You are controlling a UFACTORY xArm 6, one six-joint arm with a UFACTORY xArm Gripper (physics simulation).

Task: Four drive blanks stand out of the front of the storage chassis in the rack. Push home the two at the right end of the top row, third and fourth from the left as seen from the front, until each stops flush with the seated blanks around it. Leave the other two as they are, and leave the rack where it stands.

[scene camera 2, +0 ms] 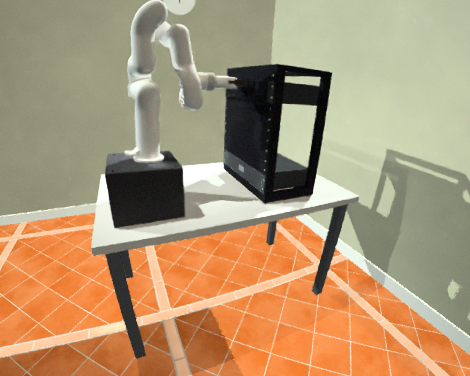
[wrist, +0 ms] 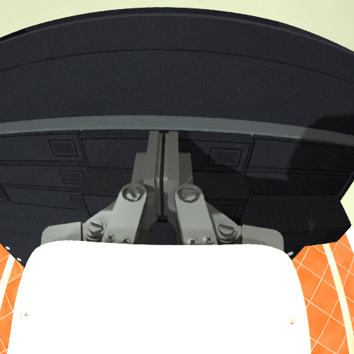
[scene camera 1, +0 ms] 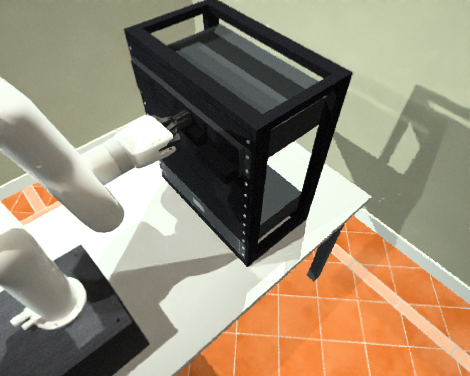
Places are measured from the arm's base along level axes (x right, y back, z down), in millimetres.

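Pixels of known places: gripper, between the fingertips: point(scene camera 2: 247, 82) point(scene camera 1: 189, 115); arm's base, origin of its link: point(scene camera 2: 148, 158) point(scene camera 1: 59, 303).
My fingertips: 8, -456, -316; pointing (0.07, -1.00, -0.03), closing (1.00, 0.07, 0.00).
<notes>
Ahead of a thing's pixels: the offset from my fingertips to its top centre, as dx, dy, dz. "pt": to the spot under its first point. Level surfaces: height alone.
My gripper point(scene camera 1: 188, 118) point(scene camera 2: 237, 82) point(wrist: 163, 149) is shut and empty, its tips against or very near the front of the third top-row blank point(wrist: 112, 151). In the wrist view this blank shows a thin dark step along its top and stands slightly proud or nearly flush. The fourth top-row blank point(wrist: 280, 154) looks flush, partly in shadow. A blank @[+4, -39, +19] point(wrist: 232, 208) point(scene camera 1: 200, 136) below the third stands out. Another blank point(wrist: 300, 219) point(scene camera 1: 232, 177) stands out lower in the right column. The fingers hide part of the third blank's face.
The black rack point(scene camera 1: 258, 200) point(scene camera 2: 272, 150) stands upright on the white table @[dz +525] point(scene camera 1: 200, 320) point(scene camera 2: 215, 220). A grey unit @[pt +168, -192, +388] point(scene camera 1: 280, 205) point(scene camera 2: 292, 172) sits at its bottom. The arm's black base block point(scene camera 1: 110, 345) point(scene camera 2: 145, 197) stands in front of the rack. Seated blanks point(wrist: 35, 145) lie left of the gripper.
</notes>
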